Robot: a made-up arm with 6 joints. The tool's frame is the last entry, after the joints. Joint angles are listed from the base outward.
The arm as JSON. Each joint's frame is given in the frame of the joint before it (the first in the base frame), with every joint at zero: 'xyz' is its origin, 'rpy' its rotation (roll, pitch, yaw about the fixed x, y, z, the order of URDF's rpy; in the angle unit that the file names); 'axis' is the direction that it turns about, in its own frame. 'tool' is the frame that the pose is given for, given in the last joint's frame.
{
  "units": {
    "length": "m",
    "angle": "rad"
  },
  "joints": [
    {
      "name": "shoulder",
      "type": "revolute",
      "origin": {
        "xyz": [
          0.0,
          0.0,
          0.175
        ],
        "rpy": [
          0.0,
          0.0,
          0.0
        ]
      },
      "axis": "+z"
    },
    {
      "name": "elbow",
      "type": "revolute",
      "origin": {
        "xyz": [
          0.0,
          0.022,
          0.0
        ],
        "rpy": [
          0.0,
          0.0,
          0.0
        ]
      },
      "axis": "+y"
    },
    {
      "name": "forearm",
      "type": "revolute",
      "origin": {
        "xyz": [
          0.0,
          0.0,
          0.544
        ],
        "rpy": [
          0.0,
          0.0,
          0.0
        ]
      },
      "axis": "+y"
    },
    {
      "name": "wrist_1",
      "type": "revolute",
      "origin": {
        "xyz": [
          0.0,
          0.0,
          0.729
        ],
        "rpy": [
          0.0,
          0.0,
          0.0
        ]
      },
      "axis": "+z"
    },
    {
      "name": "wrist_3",
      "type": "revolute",
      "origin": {
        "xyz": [
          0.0,
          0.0,
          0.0
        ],
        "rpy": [
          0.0,
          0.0,
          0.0
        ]
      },
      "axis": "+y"
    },
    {
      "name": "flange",
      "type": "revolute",
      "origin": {
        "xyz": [
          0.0,
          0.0,
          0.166
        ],
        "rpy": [
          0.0,
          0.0,
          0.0
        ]
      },
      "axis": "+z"
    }
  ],
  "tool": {
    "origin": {
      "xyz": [
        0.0,
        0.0,
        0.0
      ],
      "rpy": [
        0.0,
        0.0,
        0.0
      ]
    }
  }
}
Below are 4 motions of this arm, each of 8 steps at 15 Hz.
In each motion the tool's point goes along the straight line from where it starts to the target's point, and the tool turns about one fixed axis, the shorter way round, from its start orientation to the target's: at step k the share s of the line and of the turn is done. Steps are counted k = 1, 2, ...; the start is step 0. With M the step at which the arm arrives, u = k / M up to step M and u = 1 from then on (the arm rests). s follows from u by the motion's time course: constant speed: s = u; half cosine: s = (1 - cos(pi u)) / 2; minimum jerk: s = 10 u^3 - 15 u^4 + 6 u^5.
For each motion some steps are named. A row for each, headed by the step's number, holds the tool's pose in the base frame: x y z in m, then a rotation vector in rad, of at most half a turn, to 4 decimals.
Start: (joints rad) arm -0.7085 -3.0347 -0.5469 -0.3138 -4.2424 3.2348
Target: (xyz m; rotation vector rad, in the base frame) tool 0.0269 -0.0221 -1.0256 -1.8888 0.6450 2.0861
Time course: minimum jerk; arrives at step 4
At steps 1, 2, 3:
1: 0.0523 -0.0727 -1.0183 -1.9533 0.6635 2.1545
2: 0.0411 -0.0503 -1.0215 -1.9248 0.6554 2.1242
3: 0.0298 -0.0279 -1.0248 -1.8962 0.6471 2.0940

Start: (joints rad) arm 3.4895 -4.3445 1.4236 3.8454 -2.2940 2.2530
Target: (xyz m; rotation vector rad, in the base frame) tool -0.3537 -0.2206 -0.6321 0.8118 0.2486 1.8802
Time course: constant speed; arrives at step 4
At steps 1, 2, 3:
1: -0.2593 -0.1989 -0.6110 0.8092 0.1065 1.8732
2: -0.2907 -0.2061 -0.6181 0.8103 0.1538 1.8761
3: -0.3222 -0.2134 -0.6251 0.8112 0.2012 1.8784

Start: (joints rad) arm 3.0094 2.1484 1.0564 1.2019 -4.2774 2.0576
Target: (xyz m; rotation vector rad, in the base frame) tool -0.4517 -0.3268 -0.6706 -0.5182 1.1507 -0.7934
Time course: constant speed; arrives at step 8
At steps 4, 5, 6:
4: -0.4150 -0.2202 -0.7235 -0.1822 1.3100 -1.4416
5: -0.4241 -0.2468 -0.7103 -0.2737 1.2784 -1.2802
6: -0.4333 -0.2735 -0.6970 -0.3601 1.2411 -1.1183

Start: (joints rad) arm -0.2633 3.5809 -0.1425 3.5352 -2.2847 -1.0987
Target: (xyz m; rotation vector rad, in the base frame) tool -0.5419 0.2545 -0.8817 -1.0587 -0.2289 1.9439
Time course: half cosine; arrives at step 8
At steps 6, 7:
6: -0.5339 0.2471 -0.8810 -0.9966 -0.1971 1.8644
7: -0.5398 0.2526 -0.8815 -1.0425 -0.2206 1.9233

